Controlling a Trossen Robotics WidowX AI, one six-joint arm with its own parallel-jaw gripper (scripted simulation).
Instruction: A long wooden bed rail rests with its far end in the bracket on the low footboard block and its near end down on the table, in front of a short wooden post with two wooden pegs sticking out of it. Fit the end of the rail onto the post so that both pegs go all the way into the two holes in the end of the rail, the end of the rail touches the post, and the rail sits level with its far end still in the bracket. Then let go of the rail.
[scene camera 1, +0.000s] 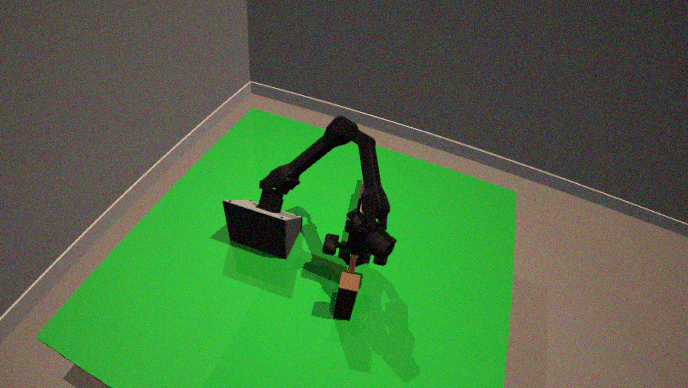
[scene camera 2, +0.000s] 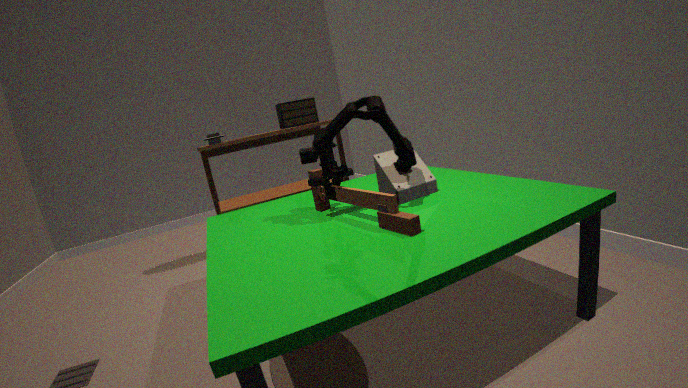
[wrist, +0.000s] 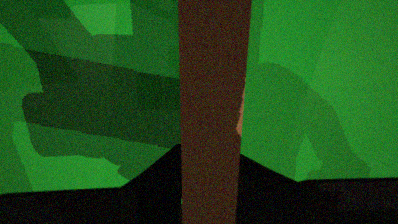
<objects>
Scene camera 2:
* my gripper: 335, 197
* wooden rail: 364, 198
</objects>
